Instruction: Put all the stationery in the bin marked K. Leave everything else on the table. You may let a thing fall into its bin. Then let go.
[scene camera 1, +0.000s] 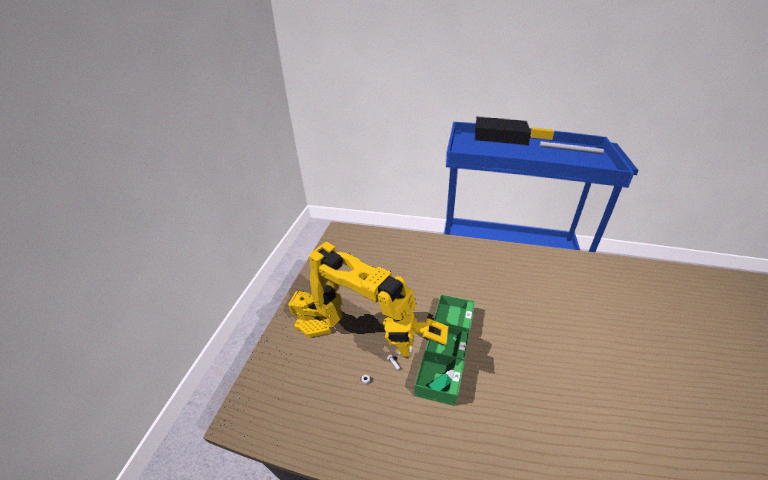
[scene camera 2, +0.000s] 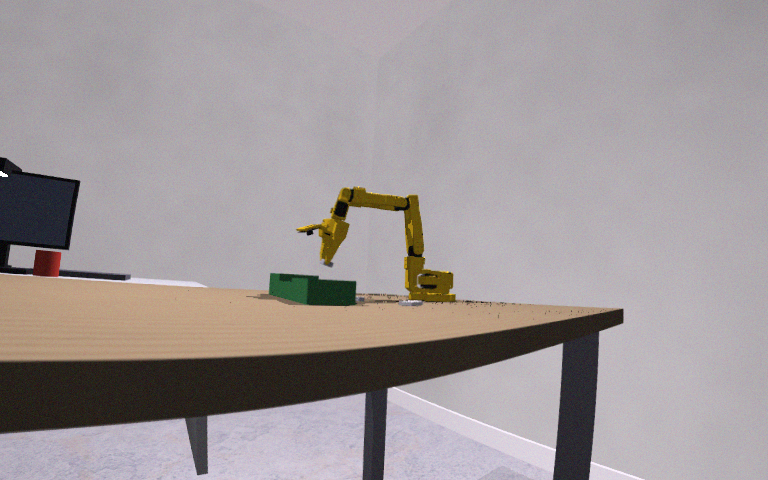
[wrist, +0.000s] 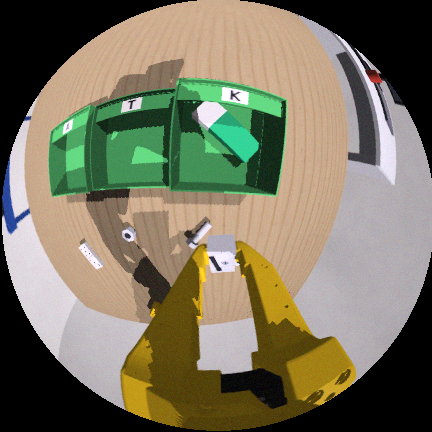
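Pixels of known places: hand at its tool point: (scene camera 1: 409, 349) (scene camera 2: 326, 262) (wrist: 208, 251); arm's base at its link origin: (scene camera 1: 324, 321) (scene camera 2: 425, 300).
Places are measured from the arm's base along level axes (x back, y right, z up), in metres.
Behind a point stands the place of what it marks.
My gripper (scene camera 1: 407, 352) (scene camera 2: 326, 261) (wrist: 221, 250) {y 0.083, x -0.224, z 0.078 m} is shut on a small grey-white pencil sharpener (wrist: 221, 261) {y 0.090, x -0.220, z 0.082 m}, whose dark slot shows between the jaws. It holds the sharpener above the table. In the wrist view bin K (wrist: 192, 175) {y 0.074, x -0.259, z 0.007 m} lies beyond the tips; in scene camera 1 this bin (scene camera 1: 434, 395) {y 0.145, x -0.287, z 0.024 m} is to the right of and nearer than the tips. A green and white eraser (scene camera 1: 438, 382) {y 0.114, x -0.291, z 0.020 m} (wrist: 232, 136) {y 0.110, x -0.295, z 0.020 m} lies tilted inside bin K. The green bin row (scene camera 2: 334, 293) {y -0.106, x -0.303, z 0.018 m} also shows in scene camera 2, below the raised gripper; its contents are hidden there.
A bolt (scene camera 1: 394, 362) {y 0.079, x -0.192, z 0.009 m} (wrist: 201, 232) {y 0.080, x -0.195, z 0.009 m} lies on the table near the bins. One nut (scene camera 1: 365, 379) {y 0.132, x -0.142, z 0.008 m} lies to its left in scene camera 1, and another nut (wrist: 128, 234) {y -0.011, x -0.196, z 0.009 m} shows in the wrist view. A white domino (wrist: 91, 254) {y -0.107, x -0.157, z 0.007 m} lies farther left. Bins T (wrist: 130, 170) {y 0.009, x -0.270, z 0.007 m} and A (wrist: 70, 175) {y -0.094, x -0.282, z 0.007 m} adjoin bin K.
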